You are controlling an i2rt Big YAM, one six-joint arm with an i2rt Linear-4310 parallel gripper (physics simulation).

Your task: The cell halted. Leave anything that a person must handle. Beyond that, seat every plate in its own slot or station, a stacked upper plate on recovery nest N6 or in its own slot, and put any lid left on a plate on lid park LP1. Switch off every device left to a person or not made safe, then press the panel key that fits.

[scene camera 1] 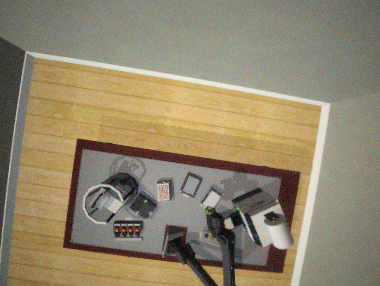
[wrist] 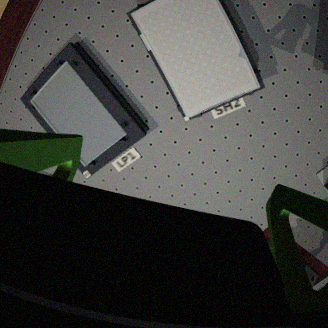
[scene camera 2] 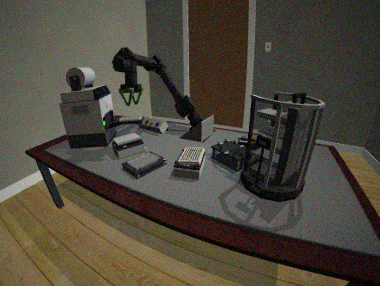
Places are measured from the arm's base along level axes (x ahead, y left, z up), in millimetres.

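Pixels of known places: gripper, fingertip midpoint: (scene camera 1: 209, 212) (wrist: 182, 173) (scene camera 2: 132, 105); arm's base, origin of the base link: (scene camera 1: 172, 244) (scene camera 2: 199, 124).
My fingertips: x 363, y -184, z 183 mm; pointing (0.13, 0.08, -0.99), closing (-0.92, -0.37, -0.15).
Observation:
For each thing: its top centre in the pictures, then the offset to it from my fingertips.
- white-topped plate, middle of its top: (wrist: 196, 47) (scene camera 2: 126, 137) (scene camera 1: 211, 200) 31 mm ahead, 40 mm right, 162 mm down
- lid park LP1, middle of its top: (wrist: 73, 116) (scene camera 2: 143, 159) (scene camera 1: 191, 185) 104 mm ahead, 130 mm left, 208 mm down
- key panel, middle of its top: (scene camera 2: 151, 118) (scene camera 1: 214, 242) 283 mm back, 126 mm right, 160 mm down
- pale plate, middle of its top: (scene camera 2: 130, 116) (scene camera 1: 224, 226) 126 mm back, 156 mm right, 107 mm down
- low dark device, middle of its top: (scene camera 2: 233, 145) (scene camera 1: 142, 208) 119 mm back, 461 mm left, 168 mm down
- switch block, middle of its top: (scene camera 2: 257, 136) (scene camera 1: 126, 233) 343 mm back, 544 mm left, 191 mm down
My gripper (scene camera 1: 209, 210) (scene camera 2: 130, 101) (wrist: 182, 173) is open and empty, high above the table. A white-topped plate (scene camera 1: 212, 196) (scene camera 2: 128, 139) (wrist: 200, 55) sits on the stand labelled SH2. The lid park LP1 (scene camera 1: 185, 183) (scene camera 2: 142, 173) (wrist: 100, 87) is a dark frame with a pale inside; a green finger partly covers its corner in the wrist view. A plate with a grid of wells (scene camera 1: 163, 191) (scene camera 2: 191, 156) sits on a raised nest. The key panel (scene camera 1: 205, 236) (scene camera 2: 154, 124) is partly hidden by the arm in scene camera 1. A pale plate (scene camera 1: 231, 221) (scene camera 2: 129, 119) lies at the boxy device.
The boxy device (scene camera 1: 260, 227) (scene camera 2: 87, 120) carries a white roll and shows a green light. A round caged tower (scene camera 1: 104, 221) (scene camera 2: 280, 188) stands at the other end, beside a low dark device (scene camera 1: 142, 205) (scene camera 2: 227, 154). A switch block (scene camera 1: 127, 230) shows orange-red lights.

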